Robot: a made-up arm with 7 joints.
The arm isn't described. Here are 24 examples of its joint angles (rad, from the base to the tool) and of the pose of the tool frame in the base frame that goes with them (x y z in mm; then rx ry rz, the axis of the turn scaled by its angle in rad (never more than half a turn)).
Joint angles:
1: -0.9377 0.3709 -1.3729 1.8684 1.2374 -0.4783 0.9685
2: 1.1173 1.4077 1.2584 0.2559 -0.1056 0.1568 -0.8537
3: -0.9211 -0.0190 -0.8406 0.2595 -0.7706 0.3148 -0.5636
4: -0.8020 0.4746 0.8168 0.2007 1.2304 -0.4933 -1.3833
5: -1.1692 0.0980 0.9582 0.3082 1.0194 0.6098 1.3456
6: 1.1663 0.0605 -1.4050 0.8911 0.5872 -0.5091 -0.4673
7: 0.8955 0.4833 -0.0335 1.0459 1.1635 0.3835 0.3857
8: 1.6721 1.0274 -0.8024 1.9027 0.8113 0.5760 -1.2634
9: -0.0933 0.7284 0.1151 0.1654 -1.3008 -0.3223 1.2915
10: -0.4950 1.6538 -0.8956 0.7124 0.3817 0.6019 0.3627
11: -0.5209 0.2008 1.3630 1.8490 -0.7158 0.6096 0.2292
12: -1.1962 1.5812 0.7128 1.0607 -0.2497 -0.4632 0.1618
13: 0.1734 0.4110 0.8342 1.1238 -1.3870 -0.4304 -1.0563
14: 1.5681 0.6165 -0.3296 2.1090 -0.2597 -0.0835 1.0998
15: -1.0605 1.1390 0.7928 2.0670 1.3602 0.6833 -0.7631
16: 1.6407 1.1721 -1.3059 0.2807 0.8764 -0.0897 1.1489
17: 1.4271 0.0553 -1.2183 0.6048 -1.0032 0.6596 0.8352
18: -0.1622 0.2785 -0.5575 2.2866 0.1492 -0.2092 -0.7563
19: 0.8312 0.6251 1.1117 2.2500 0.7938 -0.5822 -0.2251
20: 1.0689 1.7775 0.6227 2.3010 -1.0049 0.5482 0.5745
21: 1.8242 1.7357 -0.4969 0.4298 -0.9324 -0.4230 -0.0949
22: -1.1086 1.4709 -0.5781 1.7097 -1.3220 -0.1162 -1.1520
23: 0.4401 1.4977 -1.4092 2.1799 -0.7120 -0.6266 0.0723
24: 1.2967 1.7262 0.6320 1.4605 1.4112 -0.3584 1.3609
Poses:
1: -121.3 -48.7 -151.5 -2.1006 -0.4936 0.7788
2: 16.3 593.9 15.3 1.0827 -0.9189 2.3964
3: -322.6 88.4 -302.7 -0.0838 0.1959 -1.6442
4: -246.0 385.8 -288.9 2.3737 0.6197 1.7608
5: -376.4 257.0 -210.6 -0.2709 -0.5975 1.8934
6: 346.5 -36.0 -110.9 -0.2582 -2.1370 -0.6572
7: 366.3 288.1 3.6 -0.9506 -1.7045 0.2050
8: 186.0 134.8 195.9 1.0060 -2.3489 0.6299
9: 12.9 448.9 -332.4 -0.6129 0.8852 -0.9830
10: 46.8 542.8 -143.9 0.9111 0.9668 -0.5754
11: 18.3 416.7 -75.0 1.4456 -0.2404 0.3778
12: 210.1 459.2 -107.5 0.7808 -0.5072 -1.6370
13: 194.7 431.1 -170.5 2.2585 -1.4023 -0.3067
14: 80.1 113.0 217.5 -1.3513 1.9223 1.9602
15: 194.0 267.7 -81.0 0.5609 -0.7071 0.1705
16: 234.7 525.2 35.9 0.1062 -1.3190 -0.4623
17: 413.1 27.4 -6.6 1.3035 -0.4535 -1.3643
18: 163.6 46.8 -62.6 -0.2674 -2.0299 0.4136
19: -10.4 307.6 134.5 -0.3617 2.0319 -0.4406
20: -22.5 127.3 197.3 -2.8547 0.8717 -0.2361
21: -41.4 576.6 90.7 2.0718 -0.6070 -0.1078
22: -43.0 277.7 -269.8 -0.0367 -1.7037 -2.1311
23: 125.1 160.7 -182.6 -0.4422 -1.2879 -2.5067
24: -123.0 332.6 257.8 -0.9318 2.0481 1.6237
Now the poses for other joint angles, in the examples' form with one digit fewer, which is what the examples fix.
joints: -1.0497 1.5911 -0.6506 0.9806 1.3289 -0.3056 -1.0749
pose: -23 482 -217 1.592 -0.307 -0.297
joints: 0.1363 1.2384 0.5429 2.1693 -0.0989 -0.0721 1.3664
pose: 175 215 123 0.773 -0.866 -1.956
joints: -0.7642 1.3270 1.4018 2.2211 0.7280 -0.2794 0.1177
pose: 164 218 119 0.548 -2.379 -1.163
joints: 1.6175 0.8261 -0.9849 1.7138 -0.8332 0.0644 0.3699
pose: 253 104 159 1.967 -1.597 -1.640
